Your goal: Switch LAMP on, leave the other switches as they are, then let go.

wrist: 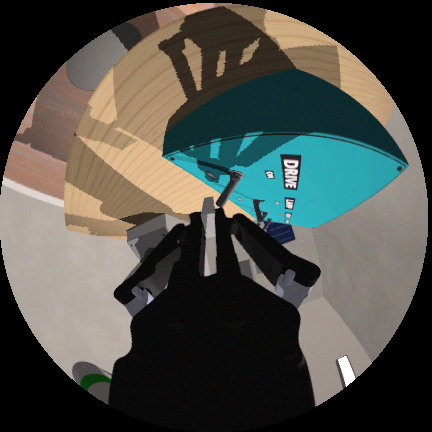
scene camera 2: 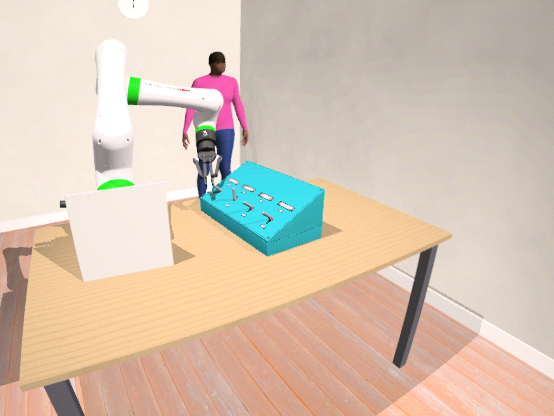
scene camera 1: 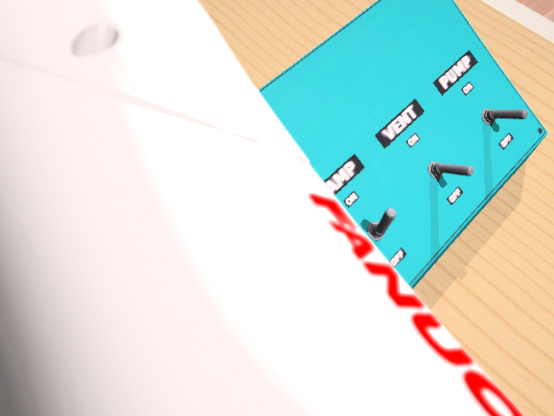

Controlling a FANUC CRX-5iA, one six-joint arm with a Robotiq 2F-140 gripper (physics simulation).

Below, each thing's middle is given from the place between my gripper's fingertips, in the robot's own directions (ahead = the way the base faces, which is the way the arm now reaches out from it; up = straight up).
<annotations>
Right now the switch panel (scene camera 1: 375, 107) is 130 mm ahead of my hand, 150 mm to the right of it and 20 mm below it.
</annotations>
